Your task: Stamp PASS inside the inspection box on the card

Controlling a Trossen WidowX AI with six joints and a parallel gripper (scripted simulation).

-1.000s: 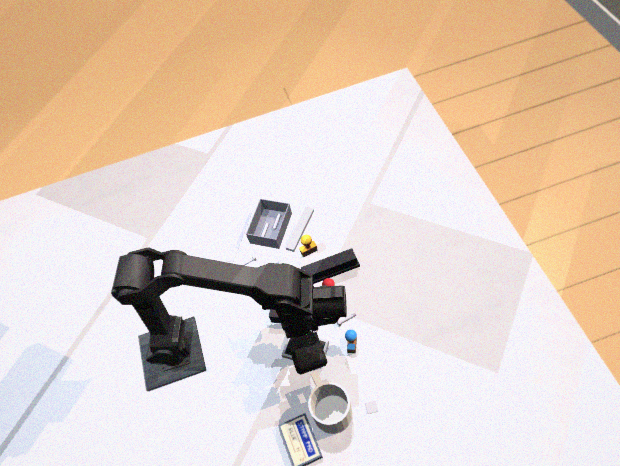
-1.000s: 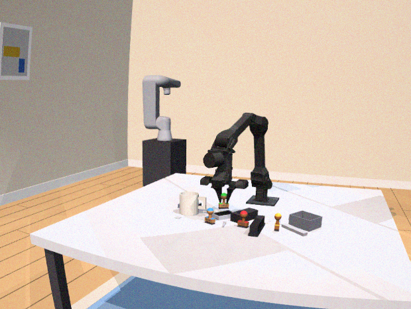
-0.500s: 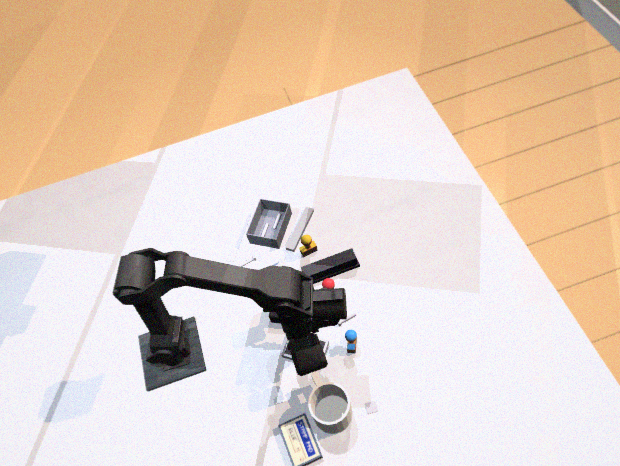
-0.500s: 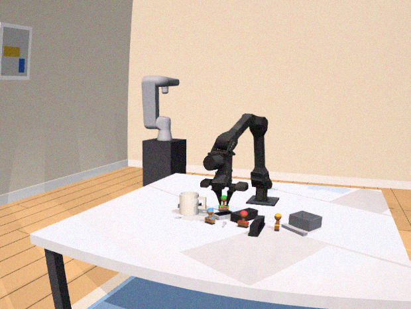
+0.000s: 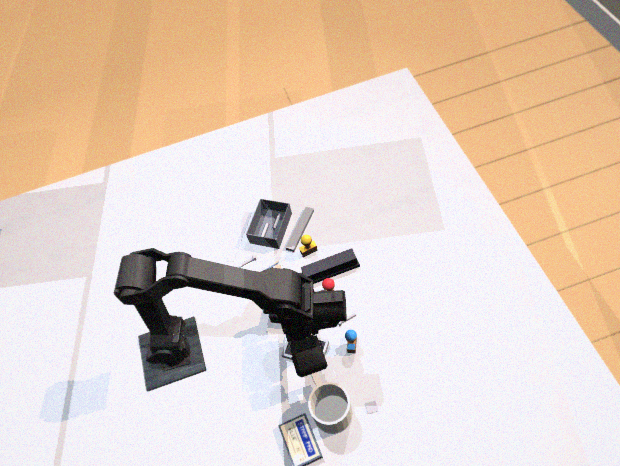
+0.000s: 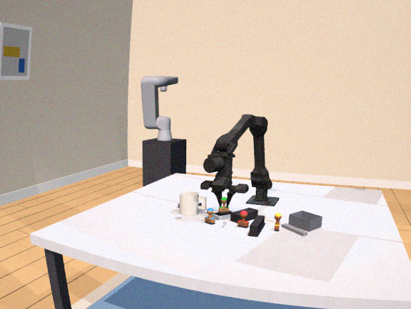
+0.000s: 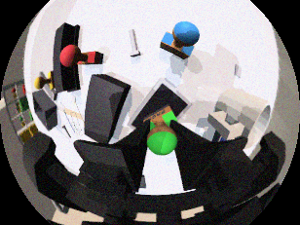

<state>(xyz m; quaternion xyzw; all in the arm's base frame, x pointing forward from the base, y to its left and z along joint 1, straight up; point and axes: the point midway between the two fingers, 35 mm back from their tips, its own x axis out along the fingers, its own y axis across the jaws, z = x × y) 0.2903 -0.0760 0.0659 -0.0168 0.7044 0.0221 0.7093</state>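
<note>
The green-knobbed stamp is right at my gripper tip. Round my gripper tip: black block 9 cm to the left, 2 cm below; then blue-knobbed stamp 10 cm ahead, 2 cm to the right, 2 cm below; then dark ink pad 4 cm below.
</note>
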